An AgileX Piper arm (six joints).
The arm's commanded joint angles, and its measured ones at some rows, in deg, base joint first. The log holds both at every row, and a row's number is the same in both.
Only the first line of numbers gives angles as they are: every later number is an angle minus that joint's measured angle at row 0.
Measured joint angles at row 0:
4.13 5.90 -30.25 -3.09 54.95 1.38
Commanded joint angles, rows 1 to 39:
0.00 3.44 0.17 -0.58 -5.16 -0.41
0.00 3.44 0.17 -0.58 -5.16 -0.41
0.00 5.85 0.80 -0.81 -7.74 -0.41
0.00 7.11 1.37 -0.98 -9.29 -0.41
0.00 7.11 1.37 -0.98 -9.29 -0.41
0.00 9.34 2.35 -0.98 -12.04 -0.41
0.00 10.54 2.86 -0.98 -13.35 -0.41
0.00 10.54 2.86 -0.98 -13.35 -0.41
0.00 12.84 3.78 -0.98 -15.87 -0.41
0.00 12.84 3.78 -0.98 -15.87 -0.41
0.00 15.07 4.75 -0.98 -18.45 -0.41
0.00 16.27 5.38 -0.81 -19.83 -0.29
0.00 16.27 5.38 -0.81 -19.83 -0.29
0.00 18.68 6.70 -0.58 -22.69 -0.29
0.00 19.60 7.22 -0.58 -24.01 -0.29
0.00 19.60 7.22 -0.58 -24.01 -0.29
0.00 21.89 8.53 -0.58 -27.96 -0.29
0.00 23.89 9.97 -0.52 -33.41 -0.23
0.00 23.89 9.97 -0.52 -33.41 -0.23
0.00 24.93 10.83 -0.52 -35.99 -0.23
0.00 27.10 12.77 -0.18 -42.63 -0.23
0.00 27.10 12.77 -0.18 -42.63 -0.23
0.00 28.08 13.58 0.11 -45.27 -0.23
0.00 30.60 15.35 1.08 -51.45 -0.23
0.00 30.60 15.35 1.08 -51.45 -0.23
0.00 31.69 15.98 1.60 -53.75 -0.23
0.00 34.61 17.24 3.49 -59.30 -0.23
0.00 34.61 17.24 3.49 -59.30 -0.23
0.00 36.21 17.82 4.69 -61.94 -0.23
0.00 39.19 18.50 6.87 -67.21 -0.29
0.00 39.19 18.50 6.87 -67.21 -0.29
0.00 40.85 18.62 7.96 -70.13 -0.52
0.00 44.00 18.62 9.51 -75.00 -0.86
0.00 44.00 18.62 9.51 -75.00 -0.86
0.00 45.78 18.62 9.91 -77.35 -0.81
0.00 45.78 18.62 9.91 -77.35 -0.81
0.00 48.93 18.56 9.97 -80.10 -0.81
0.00 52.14 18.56 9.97 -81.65 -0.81
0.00 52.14 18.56 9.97 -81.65 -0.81
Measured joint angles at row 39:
0.00 48.87 18.56 9.56 -77.81 -0.41
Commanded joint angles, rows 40 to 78:
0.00 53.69 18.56 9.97 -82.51 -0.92
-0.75 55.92 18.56 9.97 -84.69 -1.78
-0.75 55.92 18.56 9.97 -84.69 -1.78
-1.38 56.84 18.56 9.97 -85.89 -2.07
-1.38 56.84 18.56 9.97 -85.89 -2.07
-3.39 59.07 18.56 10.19 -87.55 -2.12
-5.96 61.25 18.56 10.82 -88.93 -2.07
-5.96 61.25 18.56 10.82 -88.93 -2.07
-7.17 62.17 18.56 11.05 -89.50 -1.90
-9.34 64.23 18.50 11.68 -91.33 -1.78
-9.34 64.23 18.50 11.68 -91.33 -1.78
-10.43 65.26 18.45 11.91 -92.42 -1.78
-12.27 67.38 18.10 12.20 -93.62 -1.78
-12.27 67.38 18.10 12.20 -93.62 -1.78
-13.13 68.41 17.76 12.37 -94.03 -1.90
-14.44 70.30 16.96 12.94 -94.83 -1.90
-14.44 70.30 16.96 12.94 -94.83 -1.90
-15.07 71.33 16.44 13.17 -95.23 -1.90
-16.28 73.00 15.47 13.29 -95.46 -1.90
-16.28 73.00 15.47 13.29 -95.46 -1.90
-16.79 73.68 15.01 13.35 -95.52 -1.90
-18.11 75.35 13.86 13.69 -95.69 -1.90
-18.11 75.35 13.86 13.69 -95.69 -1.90
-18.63 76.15 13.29 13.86 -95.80 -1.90
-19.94 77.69 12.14 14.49 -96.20 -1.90
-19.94 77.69 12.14 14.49 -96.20 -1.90
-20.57 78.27 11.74 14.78 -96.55 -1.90
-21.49 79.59 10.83 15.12 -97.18 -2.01
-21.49 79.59 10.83 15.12 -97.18 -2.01
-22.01 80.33 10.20 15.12 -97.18 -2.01
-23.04 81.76 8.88 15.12 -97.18 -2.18
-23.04 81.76 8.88 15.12 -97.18 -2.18
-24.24 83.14 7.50 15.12 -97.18 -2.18
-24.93 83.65 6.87 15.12 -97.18 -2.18
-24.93 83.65 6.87 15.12 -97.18 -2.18
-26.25 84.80 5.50 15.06 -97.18 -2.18
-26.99 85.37 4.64 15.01 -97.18 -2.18
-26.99 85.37 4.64 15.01 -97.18 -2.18
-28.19 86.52 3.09 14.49 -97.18 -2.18
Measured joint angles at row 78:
-26.59 85.43 5.27 14.84 -96.03 -1.72
